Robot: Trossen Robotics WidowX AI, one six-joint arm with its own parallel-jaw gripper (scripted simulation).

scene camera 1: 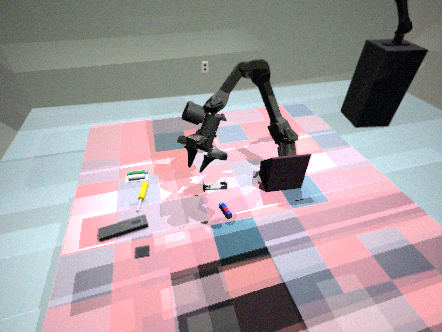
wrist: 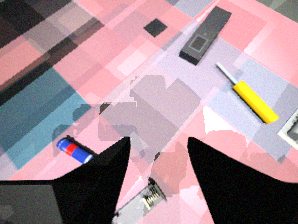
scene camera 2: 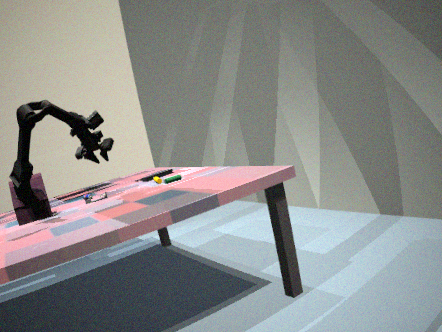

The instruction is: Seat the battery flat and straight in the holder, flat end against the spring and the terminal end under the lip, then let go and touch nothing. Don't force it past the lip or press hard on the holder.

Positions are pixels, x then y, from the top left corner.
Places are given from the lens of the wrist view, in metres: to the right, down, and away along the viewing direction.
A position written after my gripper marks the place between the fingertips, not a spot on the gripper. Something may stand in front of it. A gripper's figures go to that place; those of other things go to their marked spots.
my gripper (wrist: pixel 158 141): 0.01, 0.02, 0.11
dark flat bar (wrist: pixel 211 26): 0.14, -0.19, 0.31
yellow screwdriver (wrist: pixel 258 106): 0.20, -0.01, 0.25
The marked spots on the dark flat bar and the yellow screwdriver are 0.20 m apart.
